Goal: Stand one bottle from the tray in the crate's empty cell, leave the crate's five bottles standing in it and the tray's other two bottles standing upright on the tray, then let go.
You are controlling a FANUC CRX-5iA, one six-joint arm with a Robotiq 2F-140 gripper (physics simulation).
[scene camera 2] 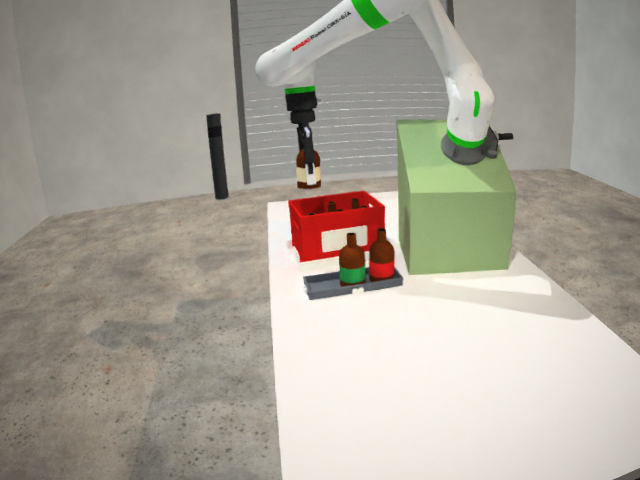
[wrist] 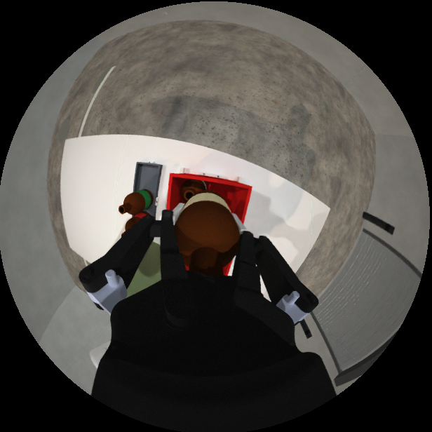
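My gripper is shut on a brown bottle with a cream label. It holds the bottle upright above the red crate, clear of its rim. Brown bottle necks show inside the crate in the scene view; one crate bottle shows in the wrist view, where the held bottle hides much of the crate. The dark grey tray stands beside the crate. On it a green-labelled bottle and a red-labelled bottle stand upright.
The crate and tray stand on a white table. A green block carries the arm's base to the right of the crate in the scene view. A dark post-like object shows left of the gripper.
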